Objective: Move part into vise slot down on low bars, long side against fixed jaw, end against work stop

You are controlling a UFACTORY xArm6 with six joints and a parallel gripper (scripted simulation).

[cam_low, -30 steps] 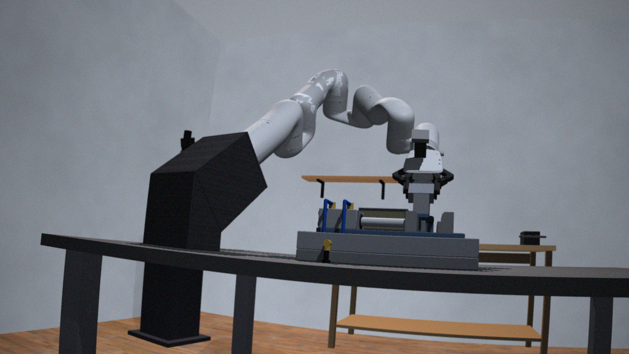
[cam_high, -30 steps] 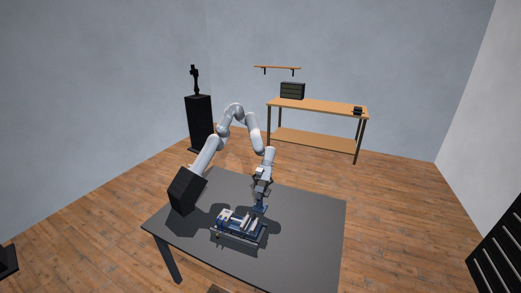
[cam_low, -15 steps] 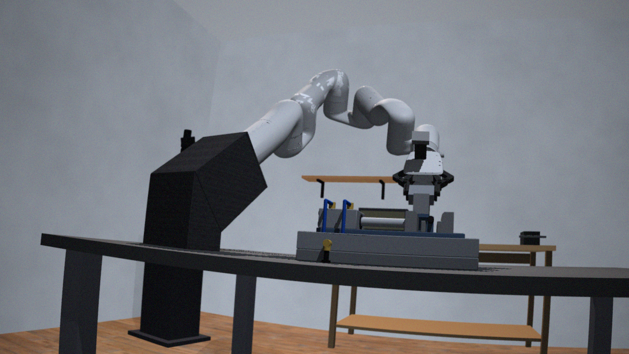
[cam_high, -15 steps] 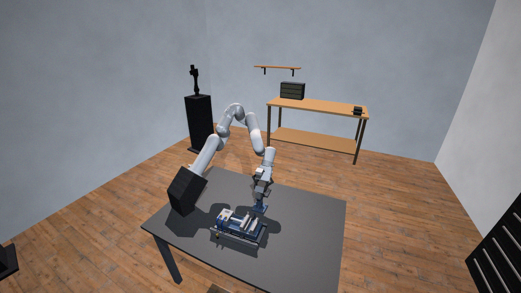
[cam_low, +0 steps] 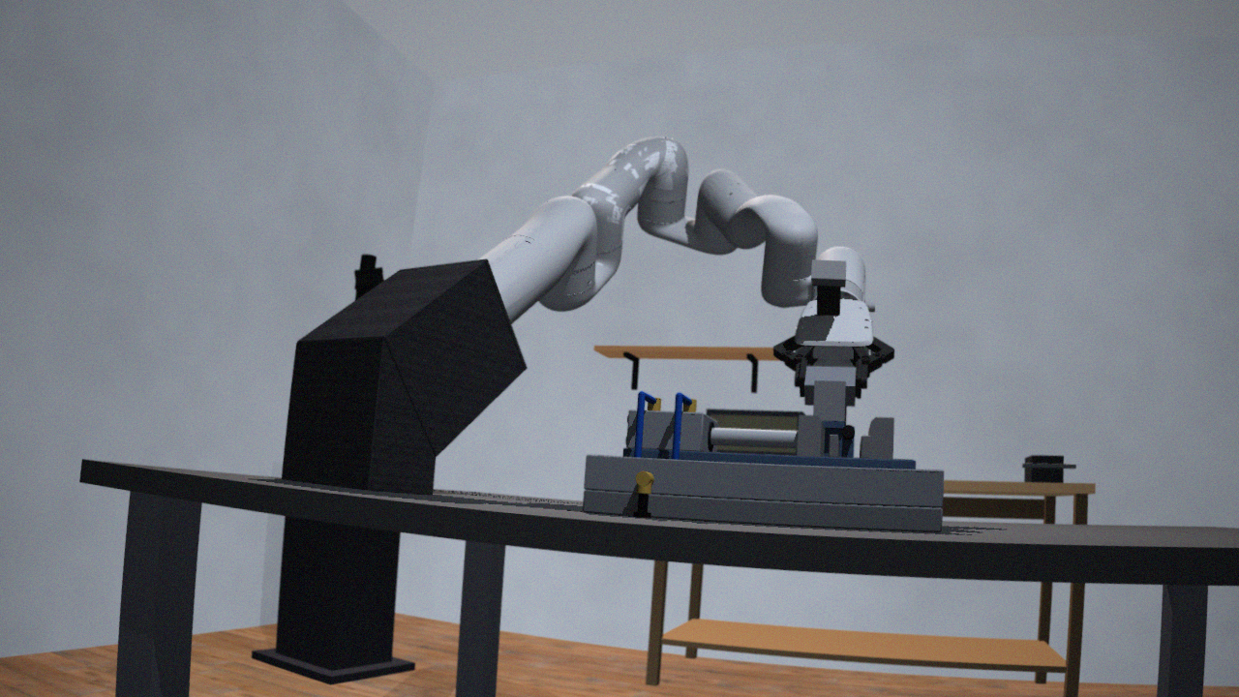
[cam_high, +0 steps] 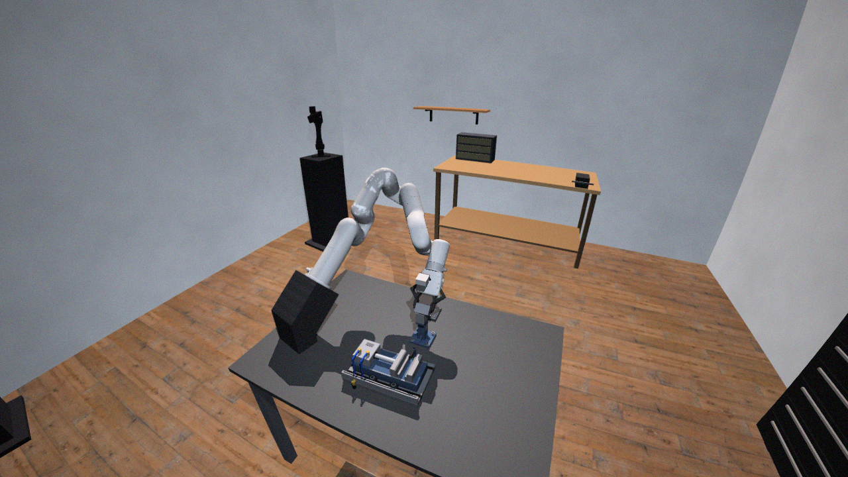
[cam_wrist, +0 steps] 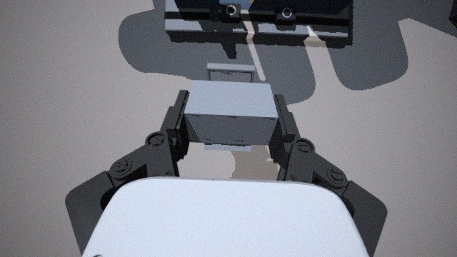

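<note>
My gripper is now 1 cm above the part. The rest, counted from my hand: moving jaw 4 cm ahead, 23 cm to the right, 9 cm below; then work stop 6 cm ahead, 18 cm to the right, 8 cm below; then fixed jaw 10 cm ahead, 21 cm to the right, 9 cm below.
</note>
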